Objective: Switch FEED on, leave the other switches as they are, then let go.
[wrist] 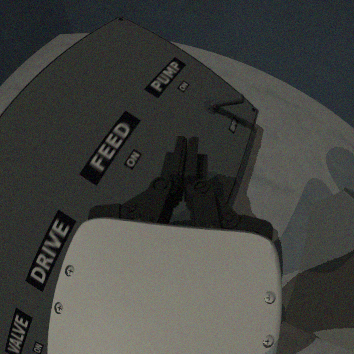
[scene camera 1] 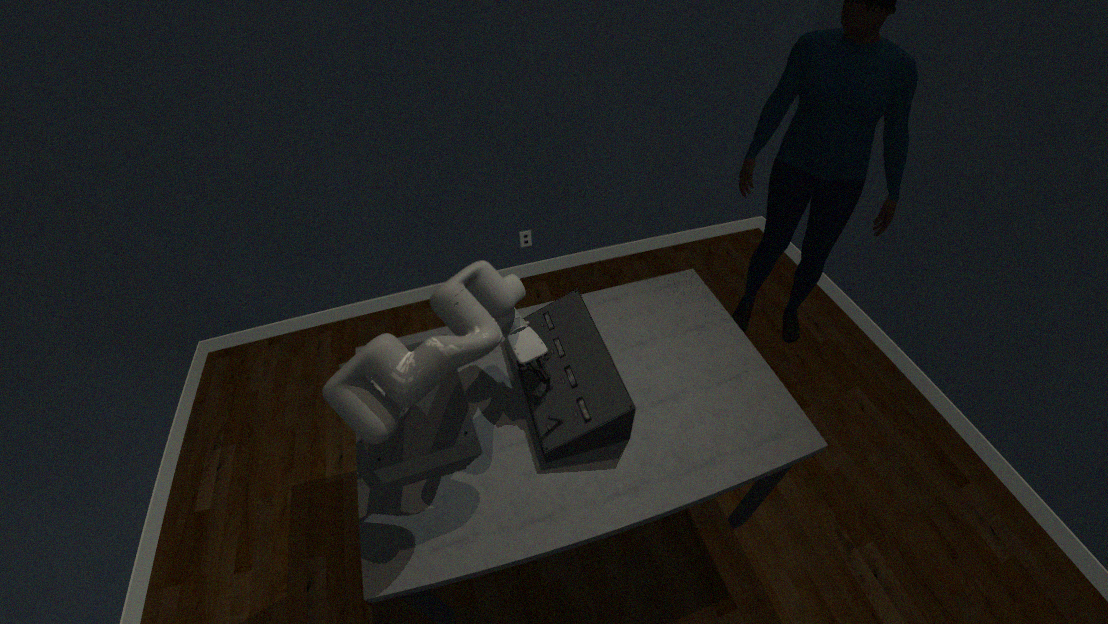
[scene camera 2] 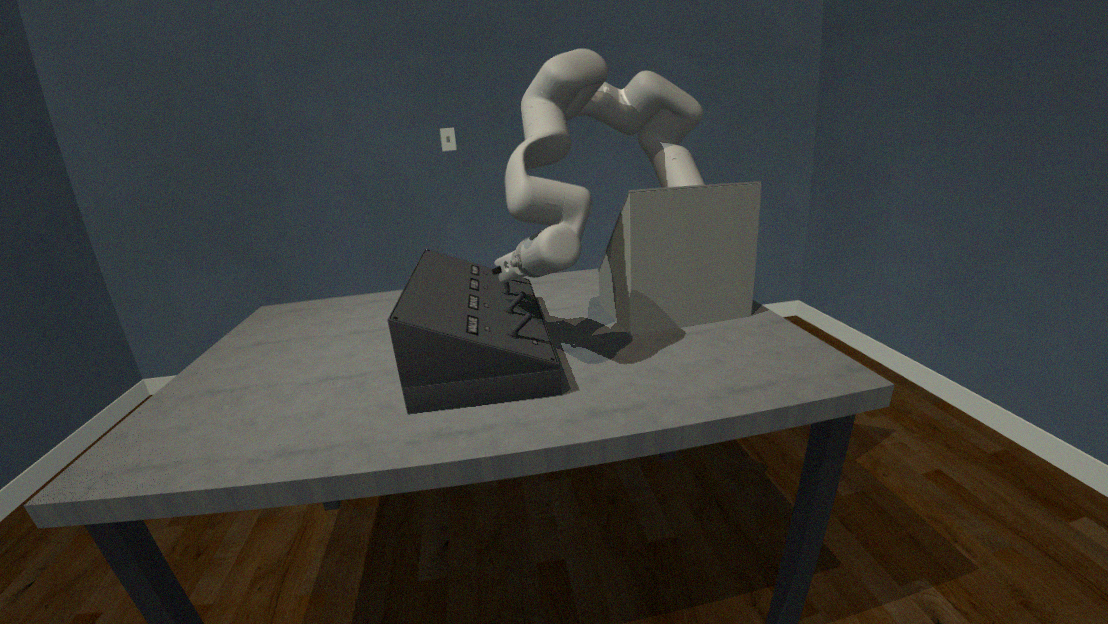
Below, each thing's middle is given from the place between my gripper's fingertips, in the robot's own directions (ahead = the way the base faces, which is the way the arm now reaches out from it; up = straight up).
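There is the dark sloped switch panel (scene camera 2: 451,328), and counted from my hand it sits 6 cm below, 6 cm to the left of and 8 cm ahead of it.
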